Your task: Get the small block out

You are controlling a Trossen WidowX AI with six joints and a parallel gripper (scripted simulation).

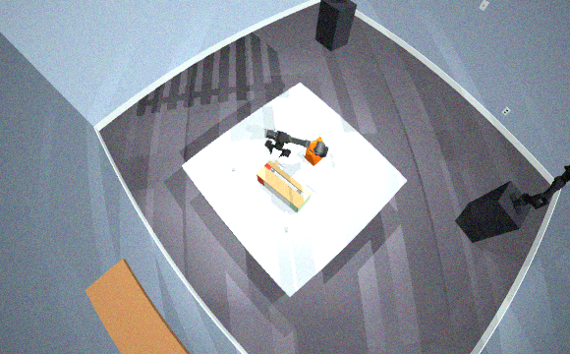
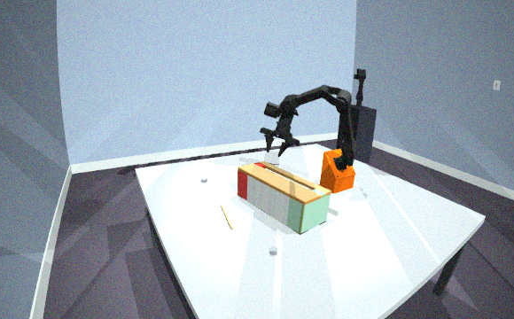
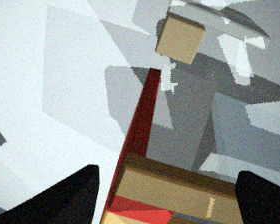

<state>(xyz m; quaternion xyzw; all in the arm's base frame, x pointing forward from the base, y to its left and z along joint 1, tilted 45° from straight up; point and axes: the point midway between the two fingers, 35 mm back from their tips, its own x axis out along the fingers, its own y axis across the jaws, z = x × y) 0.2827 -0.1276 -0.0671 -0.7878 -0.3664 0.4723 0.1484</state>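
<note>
The tan block lies 10 mm behind my gripper tip and 140 mm below it. Round my gripper tip: thin wooden stick: 290 mm ahead, 180 mm to the left, 150 mm below; then box: 30 mm ahead, 180 mm to the left, 90 mm below.
</note>
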